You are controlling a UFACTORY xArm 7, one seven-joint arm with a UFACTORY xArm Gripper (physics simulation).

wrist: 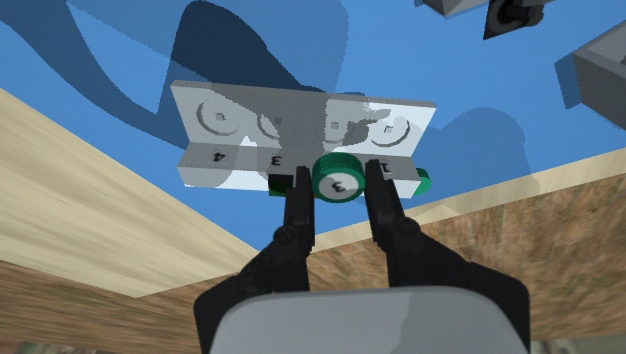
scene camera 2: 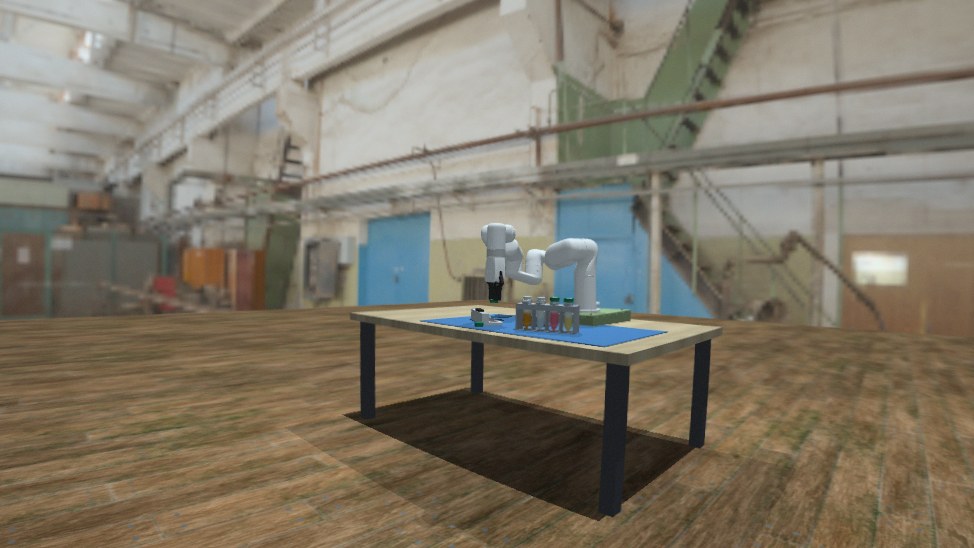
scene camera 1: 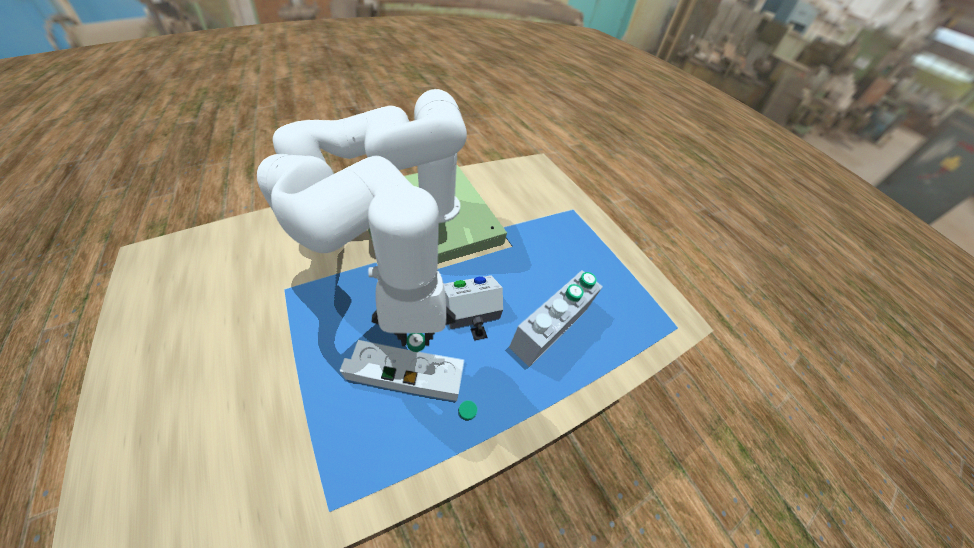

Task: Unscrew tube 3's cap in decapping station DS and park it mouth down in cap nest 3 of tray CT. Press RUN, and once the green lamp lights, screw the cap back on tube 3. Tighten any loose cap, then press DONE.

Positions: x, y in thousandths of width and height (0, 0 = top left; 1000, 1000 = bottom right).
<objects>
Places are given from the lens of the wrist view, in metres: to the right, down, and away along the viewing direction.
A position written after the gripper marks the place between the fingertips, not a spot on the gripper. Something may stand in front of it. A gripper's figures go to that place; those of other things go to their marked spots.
gripper (wrist: 539, 504): 0.02, 0.00, 0.15
cap 3 (wrist: 541, 501): 0.01, 0.00, 0.14
grey lamp box (wrist: 793, 72): 0.13, -0.11, 0.17
The marked spots on the grey lamp box and the cap 3 are 0.16 m apart.
</objects>
